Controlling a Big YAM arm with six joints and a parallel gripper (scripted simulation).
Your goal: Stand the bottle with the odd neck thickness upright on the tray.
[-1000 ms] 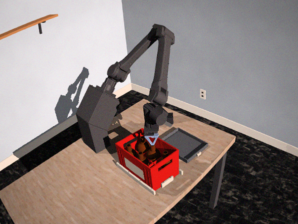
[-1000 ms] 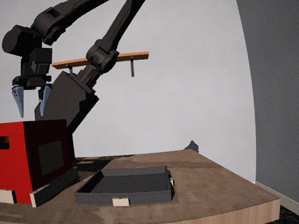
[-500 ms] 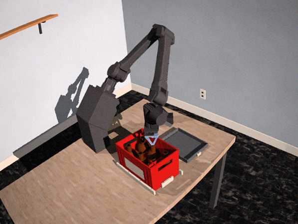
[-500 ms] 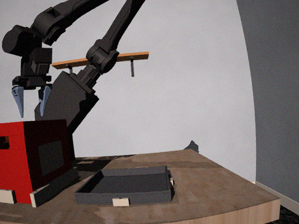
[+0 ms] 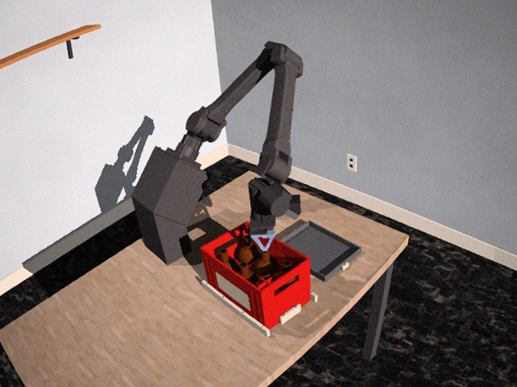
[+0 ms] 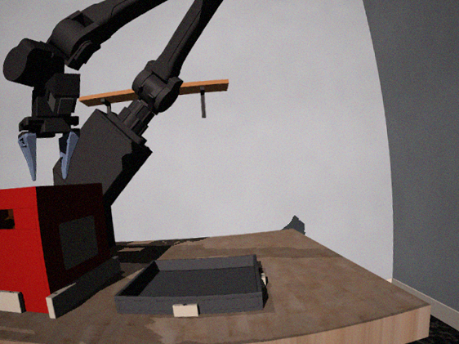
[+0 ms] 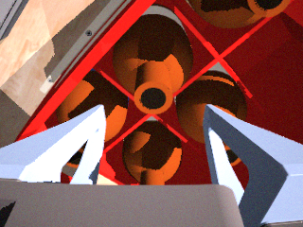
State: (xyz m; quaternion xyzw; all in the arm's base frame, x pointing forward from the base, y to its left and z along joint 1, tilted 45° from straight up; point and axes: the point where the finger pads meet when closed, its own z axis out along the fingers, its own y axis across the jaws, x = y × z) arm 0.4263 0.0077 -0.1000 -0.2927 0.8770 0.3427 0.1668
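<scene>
Right now my hand is 10 mm past the red crate, 40 mm to the left of it and 110 mm above it. From my hand the other things lie so: dark grey tray (10 mm ahead, 230 mm to the left, 180 mm below).
</scene>
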